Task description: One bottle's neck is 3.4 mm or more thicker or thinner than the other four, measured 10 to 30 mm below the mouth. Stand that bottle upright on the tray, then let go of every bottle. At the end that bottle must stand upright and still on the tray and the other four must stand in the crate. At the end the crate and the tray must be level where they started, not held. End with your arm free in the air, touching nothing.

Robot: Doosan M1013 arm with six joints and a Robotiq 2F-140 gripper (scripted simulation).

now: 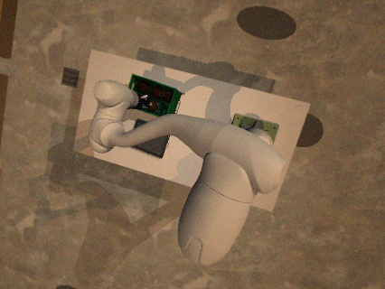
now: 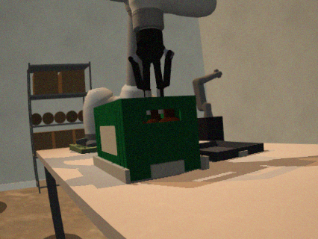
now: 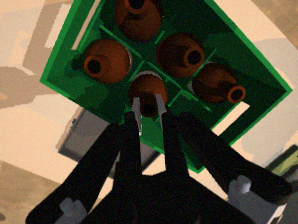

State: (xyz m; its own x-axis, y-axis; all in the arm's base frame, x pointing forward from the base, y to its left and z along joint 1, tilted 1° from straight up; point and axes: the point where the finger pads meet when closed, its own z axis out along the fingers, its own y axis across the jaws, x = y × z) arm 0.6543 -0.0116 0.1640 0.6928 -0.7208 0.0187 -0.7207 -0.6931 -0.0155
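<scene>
Now: hand 90 mm above the green crate and 50 mm to the left of it. Also, from my hand: brown bottle (90 mm to the right, 90 mm below, 10 mm behind); dark tray (220 mm to the left, 160 mm below, 20 mm behind).
</scene>
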